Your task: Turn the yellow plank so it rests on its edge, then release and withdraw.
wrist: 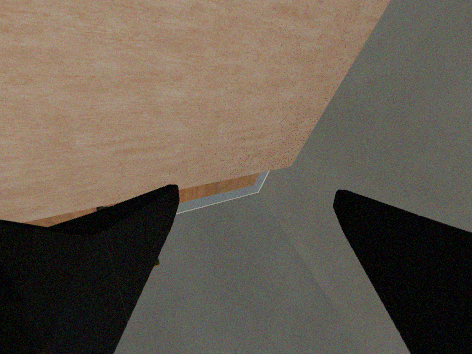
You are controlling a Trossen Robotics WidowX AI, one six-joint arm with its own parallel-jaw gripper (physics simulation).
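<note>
My gripper (pixel 256 195) is open, with its two black fingers wide apart and nothing between the fingertips. The yellow plank does not show in the wrist view, so I cannot tell how it lies or where it is relative to the gripper. The left finger covers part of the view, and a tiny brownish bit shows at that finger's inner side, too small to identify.
A pale wood table top (pixel 150 90) fills the upper left, its corner ending near the middle. Grey floor (pixel 410 125) shows beyond its edge. Below the table's edge shows a strip of orange-brown wood (pixel 217 189) with a pale grey border.
</note>
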